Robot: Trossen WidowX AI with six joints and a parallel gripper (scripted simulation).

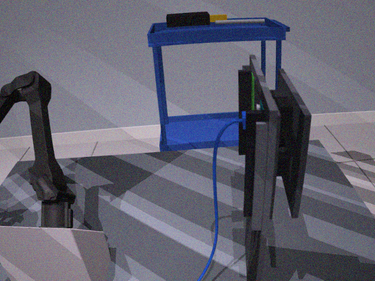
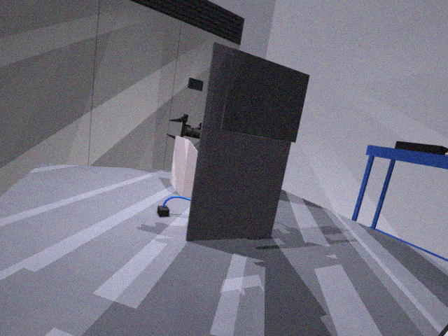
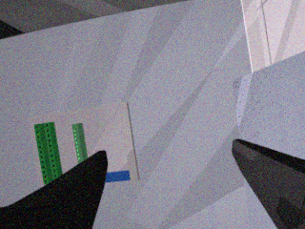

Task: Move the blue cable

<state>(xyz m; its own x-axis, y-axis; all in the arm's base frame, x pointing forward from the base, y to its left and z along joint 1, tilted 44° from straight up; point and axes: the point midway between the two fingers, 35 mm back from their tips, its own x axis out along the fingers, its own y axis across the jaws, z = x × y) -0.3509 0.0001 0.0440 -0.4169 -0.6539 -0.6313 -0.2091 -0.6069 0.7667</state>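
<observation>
Now: the blue plug 780 mm ahead of my gripper tip, 100 mm to the right of it and 170 mm above it. Round my gripper tip: black block (570 mm ahead, 210 mm to the right, 270 mm below).
</observation>
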